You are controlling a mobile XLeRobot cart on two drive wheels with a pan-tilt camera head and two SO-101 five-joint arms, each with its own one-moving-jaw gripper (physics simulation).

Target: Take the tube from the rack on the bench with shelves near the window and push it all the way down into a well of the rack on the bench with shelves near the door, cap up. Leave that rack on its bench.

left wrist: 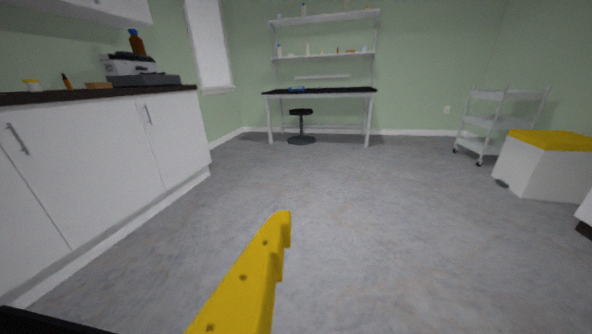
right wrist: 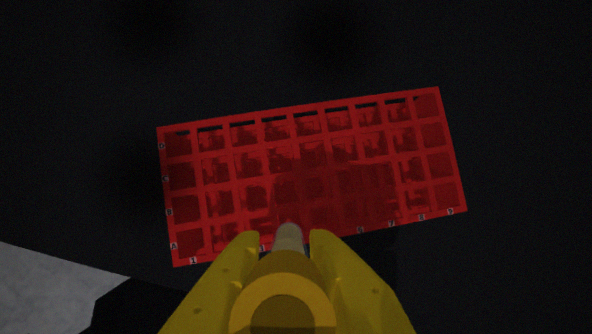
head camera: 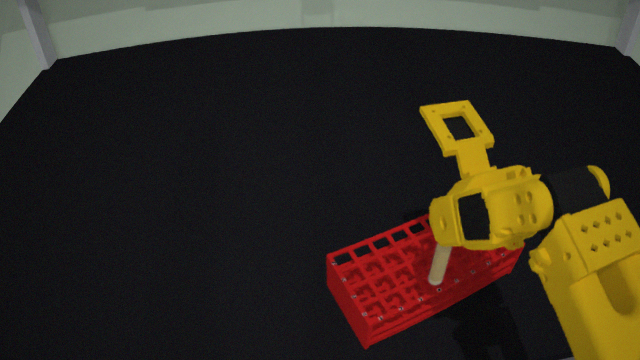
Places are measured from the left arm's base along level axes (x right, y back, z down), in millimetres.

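Pixels of known places: left end effector, tool point: (left wrist: 290,224); right end effector, tool point: (right wrist: 258,247) (head camera: 436,219).
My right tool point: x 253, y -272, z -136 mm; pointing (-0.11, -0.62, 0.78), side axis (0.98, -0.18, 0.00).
Note:
For each thing: its top centre in the pictures, then the offset to it from my right tool point. Level surfaces: height alone.
- red rack, middle of its top: (right wrist: 316,170) (head camera: 434,250) dx +22, dy -36, dz +92 mm
- tube, middle of its top: (right wrist: 295,328) (head camera: 457,203) dx +10, dy +7, dz -25 mm
- distant bench, its level: dz +154 mm
The red rack (head camera: 346,305) (right wrist: 300,108) sits upright on the black bench top, its wells facing up. My right gripper (head camera: 445,236) (right wrist: 285,231) is over the rack's near part, shut on the tube (head camera: 440,265) (right wrist: 288,237). The tube is pale and slightly tilted in the head view; its rounded lower end shows in full above the wells near the front row. Its ochre cap (right wrist: 282,280) is up, between the jaws; the head view hides it. My left gripper (left wrist: 284,220) shows one notched jaw, fully open, over the floor. A small blue rack (left wrist: 296,89) lies on the distant bench.
The distant bench (left wrist: 325,91) has shelves above and stands right of a window, with a stool (left wrist: 301,112) in front. White cabinets (left wrist: 100,160) line the left. A wheeled cart (left wrist: 481,120) and a yellow-topped white bin (left wrist: 520,167) stand at the right.

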